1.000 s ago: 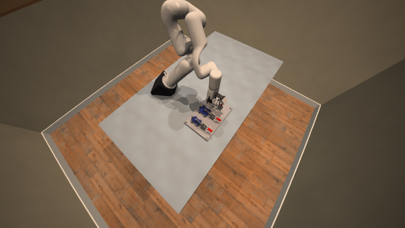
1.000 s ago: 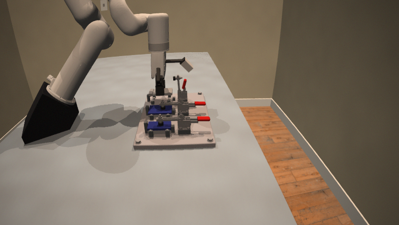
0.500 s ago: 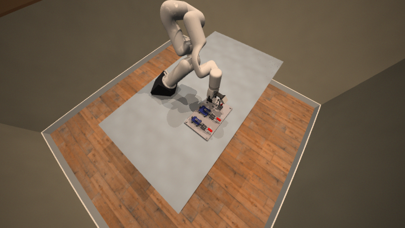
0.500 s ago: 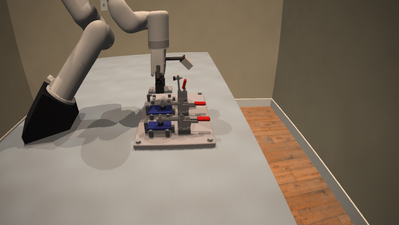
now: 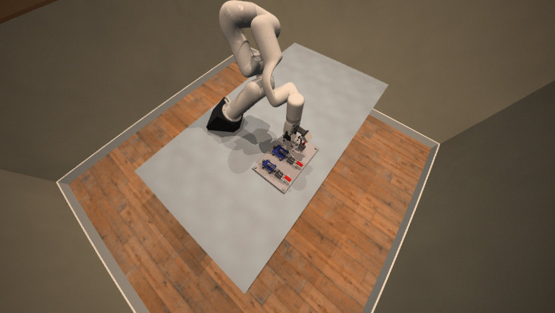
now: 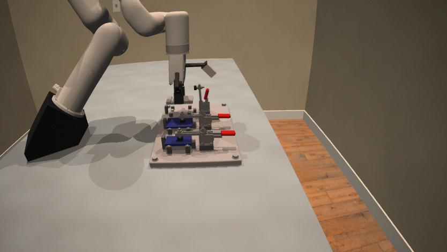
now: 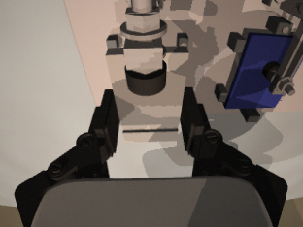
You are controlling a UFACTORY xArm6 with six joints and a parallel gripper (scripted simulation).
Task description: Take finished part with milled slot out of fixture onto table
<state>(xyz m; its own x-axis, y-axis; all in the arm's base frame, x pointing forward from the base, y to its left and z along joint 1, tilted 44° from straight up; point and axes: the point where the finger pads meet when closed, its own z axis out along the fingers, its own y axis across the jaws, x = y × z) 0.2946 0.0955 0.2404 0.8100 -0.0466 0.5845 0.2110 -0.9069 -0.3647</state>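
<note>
Right now the fixture plate is 9 cm to the right of my hand, 8 cm ahead of it and 7 cm below it. The rest, counted from my hand: finished part (2 cm below, 1 cm behind).
</note>
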